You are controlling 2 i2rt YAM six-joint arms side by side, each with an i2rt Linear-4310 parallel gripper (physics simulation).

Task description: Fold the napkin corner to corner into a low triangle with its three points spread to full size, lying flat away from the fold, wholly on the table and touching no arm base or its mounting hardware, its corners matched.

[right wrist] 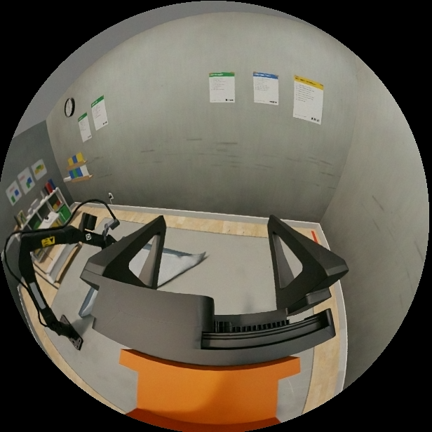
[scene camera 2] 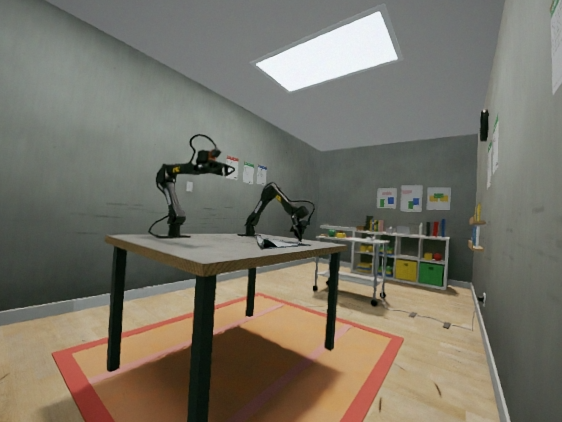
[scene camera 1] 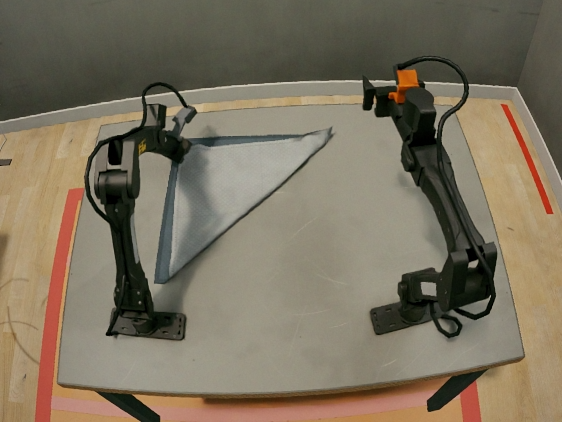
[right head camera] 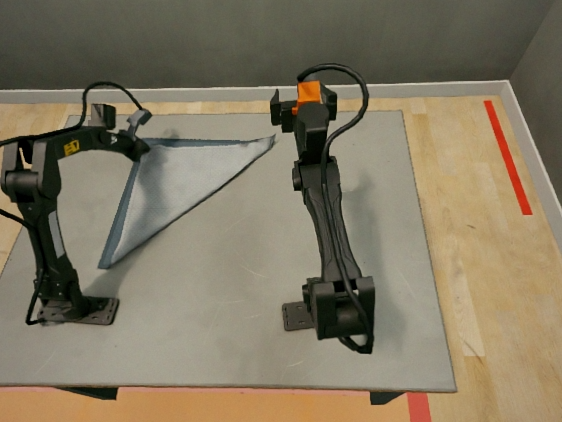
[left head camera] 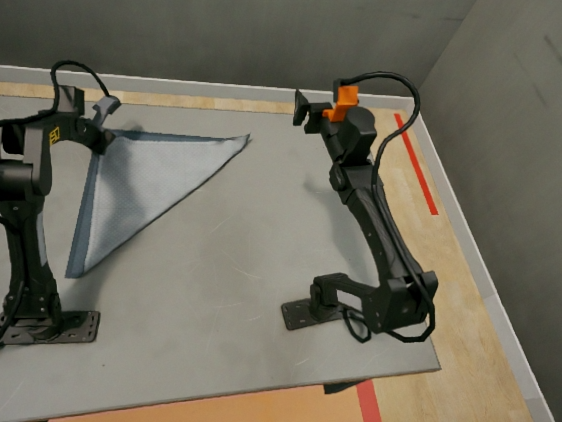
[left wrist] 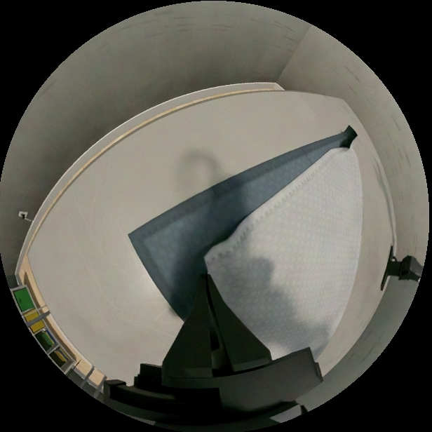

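The napkin point(left head camera: 165, 175) point(right head camera: 200, 175) point(scene camera 1: 240, 185) point(left wrist: 310, 225) lies as a folded triangle, pale flap over blue layer. The fold runs diagonally from near left to far right. Blue strips show beyond the flap along the far and left edges, so the layers are offset. The far-right point point(left head camera: 246, 139) point(scene camera 1: 327, 134) point(left wrist: 350, 136) is puckered and turned up. My left gripper point(left head camera: 103, 150) point(scene camera 1: 181, 158) point(left wrist: 204, 277) is shut on the flap's corner, low over the blue corner. My right gripper point(right wrist: 215, 220) is open and empty, high above the table, right of the napkin.
The grey table point(left head camera: 215, 310) point(scene camera 1: 280, 340) carries both arms. The left arm's base plate point(left head camera: 80, 327) point(scene camera 1: 170, 326) is just nearer than the napkin's near point. The right arm's base plate point(left head camera: 295, 315) point(scene camera 1: 385, 320) is at the near right. A wheeled cart point(scene camera 2: 375, 242) stands beyond the table.
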